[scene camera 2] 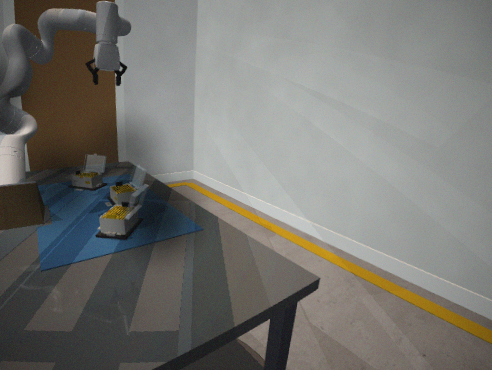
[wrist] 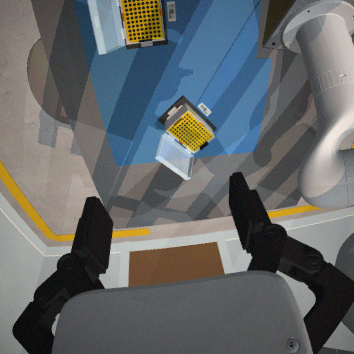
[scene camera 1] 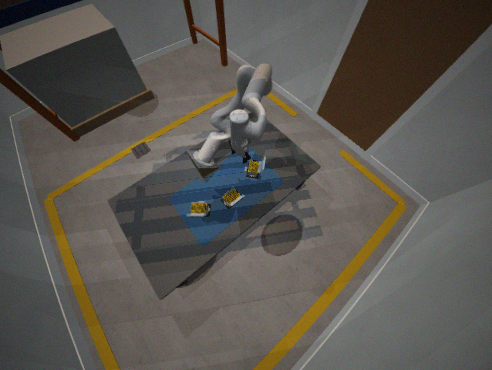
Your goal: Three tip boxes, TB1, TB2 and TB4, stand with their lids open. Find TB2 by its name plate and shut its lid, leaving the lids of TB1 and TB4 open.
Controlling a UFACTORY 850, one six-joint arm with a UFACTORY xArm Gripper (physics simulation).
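Observation:
Three white tip boxes with yellow racks stand with clear lids open. One box (scene camera 1: pixel 253 169) (scene camera 2: pixel 87 180) (wrist: pixel 190 131) is nearest the gripper, its lid (scene camera 2: pixel 95 163) (wrist: pixel 175 156) standing up. The middle box (scene camera 1: pixel 231 197) (scene camera 2: pixel 121 193) (wrist: pixel 143 22) has its lid (wrist: pixel 106 27) open. The third box (scene camera 1: pixel 199 208) (scene camera 2: pixel 114 221) is outside the wrist view. Name plates (wrist: pixel 204 108) (wrist: pixel 171 11) lie beside two boxes; their writing is too small to read, so I cannot tell which is TB2. My gripper (scene camera 1: pixel 240 154) (scene camera 2: pixel 107 83) (wrist: pixel 165 198) is open and empty, high above the table.
The boxes stand on a blue mat (scene camera 1: pixel 205 235) (scene camera 2: pixel 65 255) (wrist: pixel 235 140) on a dark table (scene camera 1: pixel 160 270) (scene camera 2: pixel 250 280). The arm's base (scene camera 1: pixel 204 157) stands beside the mat. A large grey cabinet (scene camera 1: pixel 75 75) stands on the floor at the upper left of scene camera 1.

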